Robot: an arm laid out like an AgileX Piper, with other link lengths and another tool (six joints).
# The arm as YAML. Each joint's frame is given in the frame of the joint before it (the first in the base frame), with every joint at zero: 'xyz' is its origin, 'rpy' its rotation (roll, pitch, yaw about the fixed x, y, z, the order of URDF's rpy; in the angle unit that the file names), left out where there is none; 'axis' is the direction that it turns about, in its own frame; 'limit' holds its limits. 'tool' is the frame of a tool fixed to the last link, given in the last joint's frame.
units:
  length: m
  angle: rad
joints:
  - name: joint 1
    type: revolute
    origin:
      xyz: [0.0, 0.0, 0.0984]
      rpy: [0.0, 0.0, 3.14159]
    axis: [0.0, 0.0, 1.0]
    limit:
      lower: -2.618
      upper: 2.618
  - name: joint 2
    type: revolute
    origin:
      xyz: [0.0, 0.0, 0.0]
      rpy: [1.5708, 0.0, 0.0]
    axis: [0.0, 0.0, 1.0]
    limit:
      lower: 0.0
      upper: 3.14
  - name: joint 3
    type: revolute
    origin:
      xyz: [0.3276, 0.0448, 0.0]
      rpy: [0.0, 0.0, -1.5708]
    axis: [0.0, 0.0, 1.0]
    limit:
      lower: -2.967
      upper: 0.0
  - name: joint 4
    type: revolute
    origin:
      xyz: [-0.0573, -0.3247, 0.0]
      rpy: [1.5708, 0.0, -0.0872]
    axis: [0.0, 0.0, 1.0]
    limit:
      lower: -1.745
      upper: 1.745
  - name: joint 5
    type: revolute
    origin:
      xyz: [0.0, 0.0, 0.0]
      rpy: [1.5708, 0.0, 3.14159]
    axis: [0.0, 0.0, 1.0]
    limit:
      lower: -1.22
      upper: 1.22
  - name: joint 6
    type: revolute
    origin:
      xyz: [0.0, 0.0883, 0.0]
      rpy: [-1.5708, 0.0, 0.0]
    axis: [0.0, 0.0, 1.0]
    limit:
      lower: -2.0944
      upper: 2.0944
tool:
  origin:
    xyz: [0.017, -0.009, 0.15]
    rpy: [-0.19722, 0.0, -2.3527]
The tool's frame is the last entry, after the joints.
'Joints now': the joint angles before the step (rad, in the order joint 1, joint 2, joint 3, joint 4, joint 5, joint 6). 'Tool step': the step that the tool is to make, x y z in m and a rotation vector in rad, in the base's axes. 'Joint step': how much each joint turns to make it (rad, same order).
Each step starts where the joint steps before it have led.
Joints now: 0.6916, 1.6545, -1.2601, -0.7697, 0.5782, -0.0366
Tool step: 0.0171, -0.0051, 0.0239, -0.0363, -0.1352, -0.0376
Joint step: 0.0188, 0.0062, -0.0073, -0.2677, 0.0209, 0.2103
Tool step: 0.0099, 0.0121, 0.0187, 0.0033, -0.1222, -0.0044
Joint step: 0.0304, 0.0204, -0.0044, -0.2436, 0.0088, 0.2177
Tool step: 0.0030, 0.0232, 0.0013, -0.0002, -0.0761, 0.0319
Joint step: 0.0336, 0.0388, -0.0018, -0.1842, 0.0006, 0.1647
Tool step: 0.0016, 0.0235, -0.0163, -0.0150, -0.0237, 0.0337
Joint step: 0.0270, 0.0566, -0.0091, -0.1050, 0.0011, 0.0939
